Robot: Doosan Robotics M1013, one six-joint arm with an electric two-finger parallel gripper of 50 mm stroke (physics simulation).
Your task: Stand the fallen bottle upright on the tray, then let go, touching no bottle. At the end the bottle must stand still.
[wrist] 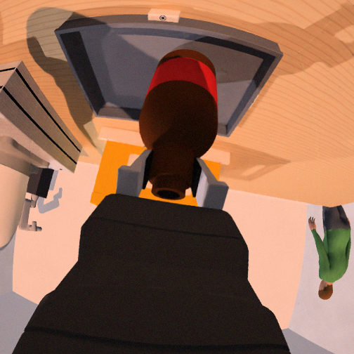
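A dark brown bottle [178, 117] with a red band is held by its neck, its open mouth toward the camera and its base pointing away over the tray. My gripper [171, 165] is shut on the bottle's neck, one grey finger on each side. The grey tray [170, 21] with raised walls lies on the wooden table beyond the bottle. The bottle covers the middle of the tray. Whether the bottle's base touches the tray floor is hidden.
A small light block with a round mark [163, 16] sits at the tray's far wall. An orange piece [106, 172] shows below the table edge. A grey-brown slotted column [42, 117] stands at the left. A person in green [336, 252] is on the floor at the right.
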